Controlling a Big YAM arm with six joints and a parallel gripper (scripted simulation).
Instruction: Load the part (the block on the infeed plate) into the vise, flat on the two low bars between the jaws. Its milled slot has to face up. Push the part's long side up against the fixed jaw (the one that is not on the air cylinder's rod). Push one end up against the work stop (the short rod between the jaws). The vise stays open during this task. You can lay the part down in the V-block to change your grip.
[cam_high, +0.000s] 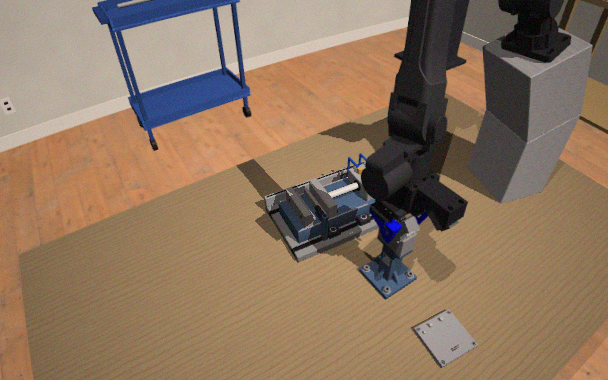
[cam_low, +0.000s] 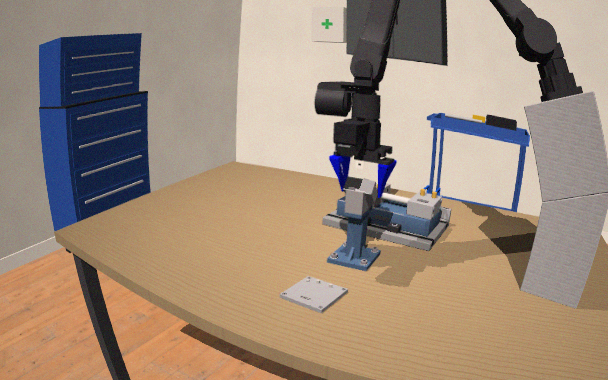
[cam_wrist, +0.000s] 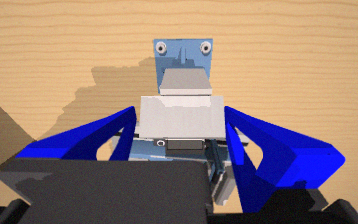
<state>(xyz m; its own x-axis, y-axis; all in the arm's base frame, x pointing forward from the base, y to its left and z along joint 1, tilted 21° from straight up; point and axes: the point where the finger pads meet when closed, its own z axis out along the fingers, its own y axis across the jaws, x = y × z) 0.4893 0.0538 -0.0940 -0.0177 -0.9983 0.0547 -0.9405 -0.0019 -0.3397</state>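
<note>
My gripper is now 1 cm to the left of the part. The rest, counted from my hand: work stop rod 18 cm to the right, 7 cm below, 6 cm ahead; cylinder rod 22 cm to the right, 8 cm below, 3 cm behind; infeed plate 18 cm to the left, 15 cm below, 2 cm ahead.
</note>
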